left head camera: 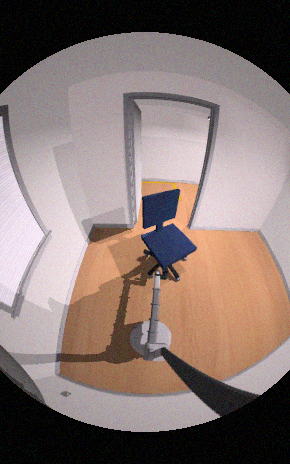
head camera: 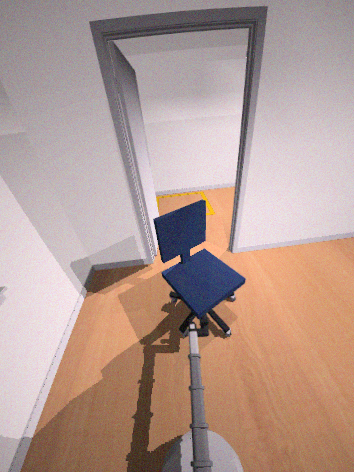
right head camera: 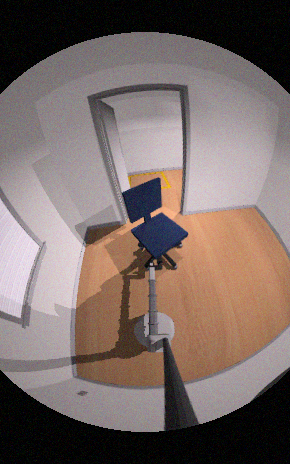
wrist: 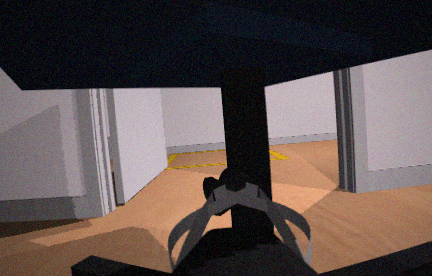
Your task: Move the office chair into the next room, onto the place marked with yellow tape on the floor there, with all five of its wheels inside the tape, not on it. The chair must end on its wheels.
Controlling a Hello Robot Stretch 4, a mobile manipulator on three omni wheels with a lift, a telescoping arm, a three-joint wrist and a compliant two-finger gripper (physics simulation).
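Frame: origin at the robot's base, x ahead, y left, z up, level; metres.
Where they show: gripper, between the fingertips: (wrist: pixel 238 180).
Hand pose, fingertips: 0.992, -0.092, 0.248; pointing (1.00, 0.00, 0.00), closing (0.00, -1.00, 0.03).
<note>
Each offset is from my fingertips to the centre of the thing, as dx, dy, dz. "spot": to the spot under its first point.
The blue office chair @[spot: -0.007, -0.020, +0.195] (head camera: pixel 203 280) (left head camera: pixel 169 244) (right head camera: pixel 160 234) stands upright on its wheels in front of the doorway, backrest towards the door. In the wrist view its black column @[+0.047, -0.014, -0.009] (wrist: pixel 247 130) rises to the dark underside of the seat. My gripper (wrist: pixel 238 180) is shut, low under the seat. Its fingertips are close together and overlap the column's left part in the view; no fingertip shows right of the column. The tips look to be in front of the column, not around it. The yellow tape (head camera: pixel 208 203) (left head camera: pixel 160 182) (right head camera: pixel 167 180) (wrist: pixel 279 155) marks the floor beyond the doorway.
The door (head camera: pixel 132 100) (wrist: pixel 140 145) stands open on the left side of the doorway. The right door post (head camera: pixel 245 125) (wrist: pixel 345 130) is beside the opening. My extended arm (head camera: pixel 196 380) reaches to the chair's base. A wall with a window is on the left.
</note>
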